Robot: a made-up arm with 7 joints. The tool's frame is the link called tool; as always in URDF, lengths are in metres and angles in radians. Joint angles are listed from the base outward. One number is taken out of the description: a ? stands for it. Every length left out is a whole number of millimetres.
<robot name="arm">
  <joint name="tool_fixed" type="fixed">
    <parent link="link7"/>
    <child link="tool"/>
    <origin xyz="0.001 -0.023 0" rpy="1.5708 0 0"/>
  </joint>
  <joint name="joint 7" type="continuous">
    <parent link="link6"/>
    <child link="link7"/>
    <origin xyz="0.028 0 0.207" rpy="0 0 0"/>
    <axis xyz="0 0 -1"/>
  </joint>
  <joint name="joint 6" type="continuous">
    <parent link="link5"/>
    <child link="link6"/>
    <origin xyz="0.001 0.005 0" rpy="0 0 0"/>
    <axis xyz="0 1 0"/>
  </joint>
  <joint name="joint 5" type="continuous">
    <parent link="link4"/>
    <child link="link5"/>
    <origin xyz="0.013 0 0.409" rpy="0 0 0"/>
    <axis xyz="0 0 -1"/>
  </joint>
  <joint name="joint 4" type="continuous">
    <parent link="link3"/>
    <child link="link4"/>
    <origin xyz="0.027 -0.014 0" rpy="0 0 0"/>
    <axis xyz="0 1 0"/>
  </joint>
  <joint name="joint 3" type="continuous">
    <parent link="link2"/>
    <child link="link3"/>
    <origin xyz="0 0 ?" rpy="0 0 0"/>
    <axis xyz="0 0 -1"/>
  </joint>
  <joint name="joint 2" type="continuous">
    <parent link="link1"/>
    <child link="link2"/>
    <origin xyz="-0.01 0.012 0" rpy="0 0 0"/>
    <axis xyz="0 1 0"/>
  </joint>
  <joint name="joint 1" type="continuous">
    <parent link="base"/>
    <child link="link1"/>
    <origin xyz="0.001 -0.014 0.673" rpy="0 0 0"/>
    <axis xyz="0 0 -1"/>
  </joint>
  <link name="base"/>
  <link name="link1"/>
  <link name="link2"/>
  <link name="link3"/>
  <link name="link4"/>
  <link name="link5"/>
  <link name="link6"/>
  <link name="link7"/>
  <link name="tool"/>
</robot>
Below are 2 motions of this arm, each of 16 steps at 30 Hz.
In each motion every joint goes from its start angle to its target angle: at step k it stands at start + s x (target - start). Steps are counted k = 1, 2, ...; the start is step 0. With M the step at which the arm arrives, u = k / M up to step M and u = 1 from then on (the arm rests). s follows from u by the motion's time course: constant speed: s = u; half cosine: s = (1 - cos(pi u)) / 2; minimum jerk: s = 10 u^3 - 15 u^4 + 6 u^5.
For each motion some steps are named. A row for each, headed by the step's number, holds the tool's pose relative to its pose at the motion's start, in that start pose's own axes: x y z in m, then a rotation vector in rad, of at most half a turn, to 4 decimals.
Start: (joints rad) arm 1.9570 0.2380 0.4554 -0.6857 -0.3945 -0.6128 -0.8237
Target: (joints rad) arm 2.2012 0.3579 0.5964 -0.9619 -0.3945 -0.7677 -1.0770
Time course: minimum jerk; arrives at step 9
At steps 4, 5, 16:
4: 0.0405 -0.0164 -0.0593 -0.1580 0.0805 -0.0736
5: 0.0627 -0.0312 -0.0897 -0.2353 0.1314 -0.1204
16: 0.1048 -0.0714 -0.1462 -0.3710 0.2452 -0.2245

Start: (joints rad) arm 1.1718 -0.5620 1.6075 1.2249 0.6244 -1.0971 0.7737
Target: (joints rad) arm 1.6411 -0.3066 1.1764 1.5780 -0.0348 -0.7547 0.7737
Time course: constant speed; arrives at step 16
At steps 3, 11, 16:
3: -0.0149 0.0023 -0.0047 -0.0100 0.0631 -0.0904
11: -0.0476 -0.0235 -0.0569 -0.0993 0.2267 -0.3517
16: -0.0594 -0.0678 -0.1099 -0.1871 0.3158 -0.5407

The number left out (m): 0.411
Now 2 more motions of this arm.
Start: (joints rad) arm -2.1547 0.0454 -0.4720 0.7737 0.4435 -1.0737 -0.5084
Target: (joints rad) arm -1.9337 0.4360 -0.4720 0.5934 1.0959 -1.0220 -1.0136
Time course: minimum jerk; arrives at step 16
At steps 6, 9, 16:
6: 0.0585 -0.0553 0.0417 -0.0670 0.0067 -0.1544
9: 0.1199 -0.1405 0.1008 -0.1149 0.0215 -0.3665
16: 0.1691 -0.2570 0.1748 -0.1182 0.0440 -0.6246

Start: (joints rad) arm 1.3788 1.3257 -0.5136 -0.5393 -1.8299 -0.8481 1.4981
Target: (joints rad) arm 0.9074 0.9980 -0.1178 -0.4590 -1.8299 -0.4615 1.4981
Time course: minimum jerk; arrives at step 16
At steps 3, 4, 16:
3: 0.0082 -0.0170 -0.0248 -0.0473 -0.0047 -0.0108
4: 0.0168 -0.0370 -0.0521 -0.1003 -0.0092 -0.0226
16: 0.0338 -0.4592 -0.3886 -0.9278 0.0271 -0.1532

